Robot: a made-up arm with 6 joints. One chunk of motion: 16 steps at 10 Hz.
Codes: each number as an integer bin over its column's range. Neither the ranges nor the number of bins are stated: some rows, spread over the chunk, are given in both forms.
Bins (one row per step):
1: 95 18 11 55 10 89
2: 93 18 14 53 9 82
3: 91 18 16 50 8 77
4: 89 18 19 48 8 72
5: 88 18 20 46 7 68
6: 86 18 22 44 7 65
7: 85 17 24 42 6 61
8: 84 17 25 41 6 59
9: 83 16 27 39 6 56
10: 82 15 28 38 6 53
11: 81 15 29 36 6 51
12: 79 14 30 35 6 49
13: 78 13 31 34 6 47
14: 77 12 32 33 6 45
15: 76 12 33 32 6 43
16: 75 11 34 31 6 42
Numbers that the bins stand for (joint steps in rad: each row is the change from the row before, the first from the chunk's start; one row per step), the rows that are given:
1: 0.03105 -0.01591 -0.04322 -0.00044 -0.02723 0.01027
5: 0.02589 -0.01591 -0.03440 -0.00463 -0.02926 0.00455
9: 0.02220 -0.01692 -0.02755 -0.00788 -0.02994 0.00127
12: 0.01925 -0.01793 -0.02461 -0.00974 -0.02994 -0.00064
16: 0.01630 -0.01944 -0.02069 -0.01160 -0.02994 -0.00255
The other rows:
2: 0.02958 -0.01591 -0.04028 -0.00137 -0.02791 0.00836
3: 0.02810 -0.01591 -0.03832 -0.00277 -0.02859 0.00700
4: 0.02663 -0.01591 -0.03538 -0.00370 -0.02859 0.00564
6: 0.02441 -0.01591 -0.03244 -0.00556 -0.02926 0.00373
7: 0.02368 -0.01641 -0.03048 -0.00648 -0.02994 0.00264
8: 0.02294 -0.01641 -0.02951 -0.00695 -0.02994 0.00209
10: 0.02146 -0.01742 -0.02657 -0.00834 -0.02994 0.00045
11: 0.02073 -0.01742 -0.02559 -0.00927 -0.02994 -0.00009
13: 0.01852 -0.01843 -0.02363 -0.01020 -0.02994 -0.00118
14: 0.01778 -0.01894 -0.02265 -0.01067 -0.02994 -0.00173
15: 0.01704 -0.01894 -0.02167 -0.01113 -0.02994 -0.00227

